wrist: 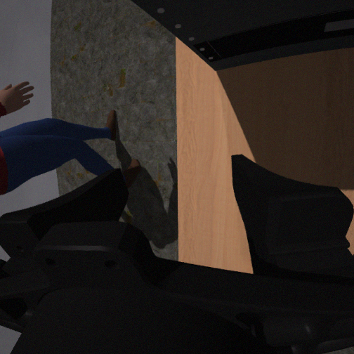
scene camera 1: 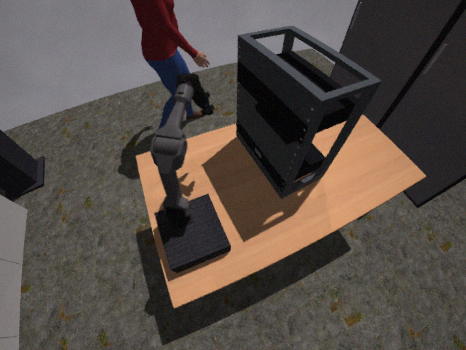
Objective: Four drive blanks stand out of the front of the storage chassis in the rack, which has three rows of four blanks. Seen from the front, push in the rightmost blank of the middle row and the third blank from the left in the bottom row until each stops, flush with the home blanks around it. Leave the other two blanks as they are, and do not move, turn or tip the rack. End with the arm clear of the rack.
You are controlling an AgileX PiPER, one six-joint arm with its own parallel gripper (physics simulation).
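The rack (scene camera 1: pixel 272 67) (wrist: pixel 250 22) stands upright on the table, its shaded front toward the arm. In the wrist view its lower part shows along the top edge. The front is too dark to tell the storage chassis's rows, the single drive blanks or how far any of them stand out. My gripper (scene camera 1: pixel 207 102) (wrist: pixel 175 175) is open, with no object between its fingers. It is in the air to the left of the rack in the scene view, apart from it, beyond the table's far edge.
The arm's black base block (scene camera 1: pixel 200 240) sits on the wooden table (scene camera 1: pixel 380 160) (wrist: pixel 197 150). A person in a red top (scene camera 1: pixel 160 30) and blue trousers (wrist: pixel 50 145) stands behind the table, near the gripper in the scene view. Dark cabinets (scene camera 1: pixel 425 100) stand at the right.
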